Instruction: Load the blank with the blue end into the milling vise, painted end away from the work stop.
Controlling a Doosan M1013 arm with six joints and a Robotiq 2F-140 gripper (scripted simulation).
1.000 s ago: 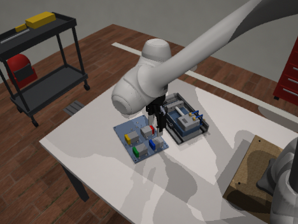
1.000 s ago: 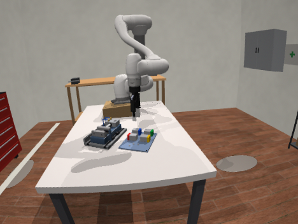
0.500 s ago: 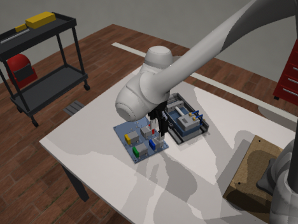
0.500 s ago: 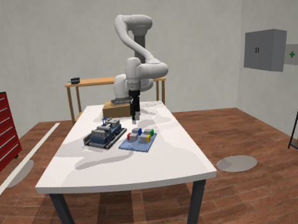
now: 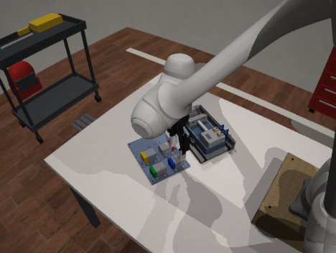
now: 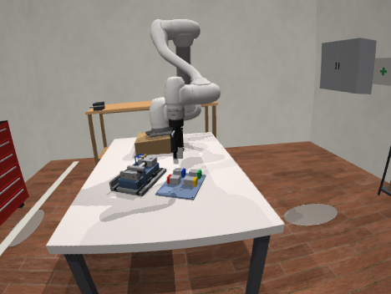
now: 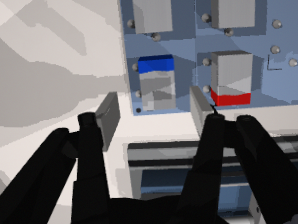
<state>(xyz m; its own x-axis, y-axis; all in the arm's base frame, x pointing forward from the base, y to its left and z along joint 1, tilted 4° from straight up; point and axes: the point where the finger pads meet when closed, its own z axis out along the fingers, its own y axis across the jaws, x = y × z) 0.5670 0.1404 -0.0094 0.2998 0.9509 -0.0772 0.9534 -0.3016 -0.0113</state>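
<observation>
The blue-ended blank lies 90 mm below my hand. The rest, counted from my hand: red-ended blank: 90 mm below, 90 mm ahead, 30 mm to the right; then green blank: 90 mm to the left, 90 mm below, 30 mm ahead; then infeed plate: 120 mm below, 100 mm ahead, 20 mm to the left.
</observation>
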